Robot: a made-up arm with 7 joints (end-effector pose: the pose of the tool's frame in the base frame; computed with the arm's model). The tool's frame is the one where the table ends. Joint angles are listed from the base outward.
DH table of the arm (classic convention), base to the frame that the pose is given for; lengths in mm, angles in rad. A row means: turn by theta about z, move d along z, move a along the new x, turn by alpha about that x. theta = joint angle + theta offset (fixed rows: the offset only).
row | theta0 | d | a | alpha
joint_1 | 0 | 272 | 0 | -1.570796
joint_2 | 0 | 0 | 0 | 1.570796
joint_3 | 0 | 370 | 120 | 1.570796
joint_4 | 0 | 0 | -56 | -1.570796
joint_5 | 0 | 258 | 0 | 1.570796
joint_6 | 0 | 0 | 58 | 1.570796
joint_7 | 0 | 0 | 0 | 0
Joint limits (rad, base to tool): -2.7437..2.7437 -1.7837..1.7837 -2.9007..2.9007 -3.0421..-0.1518 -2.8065..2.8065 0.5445..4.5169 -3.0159..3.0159
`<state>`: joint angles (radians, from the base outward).
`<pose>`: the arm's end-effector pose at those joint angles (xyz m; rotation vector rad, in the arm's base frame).
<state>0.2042 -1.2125 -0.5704 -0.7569 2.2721 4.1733 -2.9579</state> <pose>-0.4075 -0.2342 0.6384 0.8705 -1.4926 2.2057</pose>
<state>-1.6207 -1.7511 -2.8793 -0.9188 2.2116 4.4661 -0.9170</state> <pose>-0.0304 0.4796 -0.0649 2.4760 -0.0247 0.8818</pose>
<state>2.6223 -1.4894 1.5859 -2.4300 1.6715 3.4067 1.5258</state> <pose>0.0283 -0.3819 0.3405 -1.0706 -1.1331 1.4955</pose>
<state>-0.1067 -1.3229 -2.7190 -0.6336 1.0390 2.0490 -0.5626</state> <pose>-0.7026 -0.0056 0.2064 0.0307 -2.2192 1.6782</pose>
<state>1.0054 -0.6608 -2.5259 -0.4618 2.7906 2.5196 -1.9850</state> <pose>-0.1903 -0.5334 0.6487 -0.0222 -0.5860 2.4525</pose>
